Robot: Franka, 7 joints.
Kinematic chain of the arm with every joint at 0, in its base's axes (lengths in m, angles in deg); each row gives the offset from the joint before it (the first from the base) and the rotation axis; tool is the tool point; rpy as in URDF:
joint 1: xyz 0 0 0.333 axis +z
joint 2: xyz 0 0 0 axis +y
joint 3: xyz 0 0 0.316 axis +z
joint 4: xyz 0.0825 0 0 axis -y
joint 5: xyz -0.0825 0 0.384 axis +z
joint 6: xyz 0 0 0 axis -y
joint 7: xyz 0.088 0 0 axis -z
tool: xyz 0 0 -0.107 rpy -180 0 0
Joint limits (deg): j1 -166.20..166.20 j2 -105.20..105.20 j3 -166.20..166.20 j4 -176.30..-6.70 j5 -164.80..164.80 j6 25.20..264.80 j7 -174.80..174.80
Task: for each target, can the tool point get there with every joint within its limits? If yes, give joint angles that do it. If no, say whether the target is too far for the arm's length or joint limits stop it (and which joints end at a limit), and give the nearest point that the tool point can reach.
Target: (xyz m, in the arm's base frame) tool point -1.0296 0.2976 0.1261
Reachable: no: too far | nearest point -0.8092 0.2339 0.1704 | short by 0.234 m
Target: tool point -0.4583 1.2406 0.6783
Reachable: no: too far | nearest point -0.2876 0.7786 0.5497 | short by 0.509 m
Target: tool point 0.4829 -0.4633 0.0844
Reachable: yes | joints 1.13 72.45 -52.21 -91.62 -123.96 145.81 -84.12
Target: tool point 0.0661 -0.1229 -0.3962
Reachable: no: joint limits stop it (at a limit: joint 2) | nearest point 0.0723 -0.1345 -0.3445 | short by 0.053 m
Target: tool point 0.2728 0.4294 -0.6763
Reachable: no: too far | nearest point 0.2252 0.3545 -0.3429 | short by 0.345 m
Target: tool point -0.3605 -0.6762 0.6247
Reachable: yes | joints 30.62 -82.76 -68.94 -52.98 -96.66 161.83 98.41
